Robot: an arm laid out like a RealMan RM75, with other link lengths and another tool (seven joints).
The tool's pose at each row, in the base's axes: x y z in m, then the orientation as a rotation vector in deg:
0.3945, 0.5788, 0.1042, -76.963, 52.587, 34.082
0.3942, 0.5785, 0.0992, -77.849, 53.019, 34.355
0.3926, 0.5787, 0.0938, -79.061, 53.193, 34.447
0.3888, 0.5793, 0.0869, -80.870, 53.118, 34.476
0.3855, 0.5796, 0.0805, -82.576, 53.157, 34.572
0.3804, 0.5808, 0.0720, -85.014, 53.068, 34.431
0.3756, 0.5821, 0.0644, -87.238, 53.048, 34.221
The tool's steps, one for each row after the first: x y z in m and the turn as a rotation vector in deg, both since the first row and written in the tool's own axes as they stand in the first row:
0.0040, 0.0030, -0.0002, -0.839, 0.538, 0.215
0.0076, 0.0073, -0.0003, -1.877, 1.112, 0.088
0.0113, 0.0143, -0.0003, -3.393, 1.787, -0.360
0.0148, 0.0206, -0.0006, -4.850, 2.472, -0.668
0.0189, 0.0297, -0.0003, -6.814, 3.479, -1.351
0.0225, 0.0380, 0.0001, -8.568, 4.479, -1.973

